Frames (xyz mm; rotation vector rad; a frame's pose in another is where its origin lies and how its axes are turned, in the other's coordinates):
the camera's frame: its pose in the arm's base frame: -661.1 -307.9 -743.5 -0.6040 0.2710 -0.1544
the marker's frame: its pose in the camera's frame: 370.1 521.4 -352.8 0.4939 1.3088 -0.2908
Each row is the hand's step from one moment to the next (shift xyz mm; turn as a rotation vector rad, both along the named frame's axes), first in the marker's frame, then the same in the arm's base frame.
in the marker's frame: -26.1 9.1 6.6 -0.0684 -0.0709 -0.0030
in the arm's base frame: 11.8 16.5 19.9 -0.0389 -0.0123 0.0897
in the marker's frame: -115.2 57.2 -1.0 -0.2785 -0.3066 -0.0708
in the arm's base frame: 36.8 99.8 72.3 -0.2168 -0.0332 0.3585
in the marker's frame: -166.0 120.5 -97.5 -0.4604 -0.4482 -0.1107
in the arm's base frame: -5.1 218.3 62.3 -0.3202 -0.0173 0.5677
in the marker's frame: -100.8 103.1 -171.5 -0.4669 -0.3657 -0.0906
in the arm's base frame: -79.2 209.6 -4.5 -0.2571 0.0332 0.5411
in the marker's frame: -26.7 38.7 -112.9 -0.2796 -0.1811 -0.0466
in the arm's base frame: -70.4 97.2 -23.6 -0.1264 0.0424 0.3088
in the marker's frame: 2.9 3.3 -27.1 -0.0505 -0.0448 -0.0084
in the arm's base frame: -20.7 14.4 -10.9 -0.0296 -0.0007 0.0613
